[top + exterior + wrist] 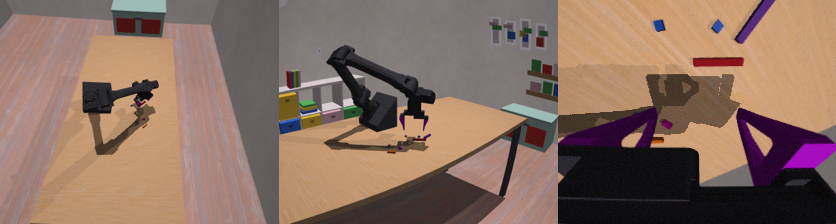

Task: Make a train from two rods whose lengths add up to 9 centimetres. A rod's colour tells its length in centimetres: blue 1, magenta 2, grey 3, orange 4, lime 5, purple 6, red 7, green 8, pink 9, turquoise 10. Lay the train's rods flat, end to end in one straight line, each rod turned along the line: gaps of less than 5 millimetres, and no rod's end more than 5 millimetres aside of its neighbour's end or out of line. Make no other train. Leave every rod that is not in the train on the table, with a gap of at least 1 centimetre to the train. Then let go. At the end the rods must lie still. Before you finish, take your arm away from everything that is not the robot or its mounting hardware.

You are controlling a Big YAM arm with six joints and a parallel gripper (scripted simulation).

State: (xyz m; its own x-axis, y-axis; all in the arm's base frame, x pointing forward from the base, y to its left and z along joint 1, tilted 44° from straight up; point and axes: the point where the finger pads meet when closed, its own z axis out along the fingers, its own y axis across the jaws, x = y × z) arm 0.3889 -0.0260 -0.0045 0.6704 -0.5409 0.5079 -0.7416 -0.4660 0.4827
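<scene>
My hand is 100 mm to the left of the magenta rod, 70 mm above it and 10 mm short of it. The rest, counted from my hand: red rod 70 mm below, 50 mm to the left, 10 mm behind; then purple rod 120 mm to the left, 70 mm below, 10 mm behind; then blue rod 80 mm to the left, 70 mm below, 40 mm behind.
</scene>
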